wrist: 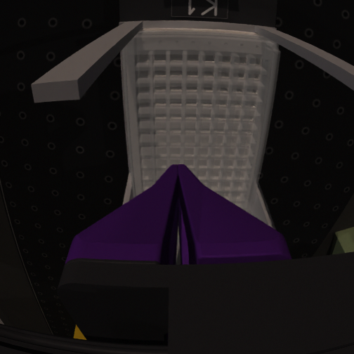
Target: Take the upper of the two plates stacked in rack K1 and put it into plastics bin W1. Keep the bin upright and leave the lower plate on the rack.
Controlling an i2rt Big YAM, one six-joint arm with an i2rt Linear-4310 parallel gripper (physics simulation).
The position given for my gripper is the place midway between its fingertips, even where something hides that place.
I see my gripper (177,176) and a translucent plate (204,99).
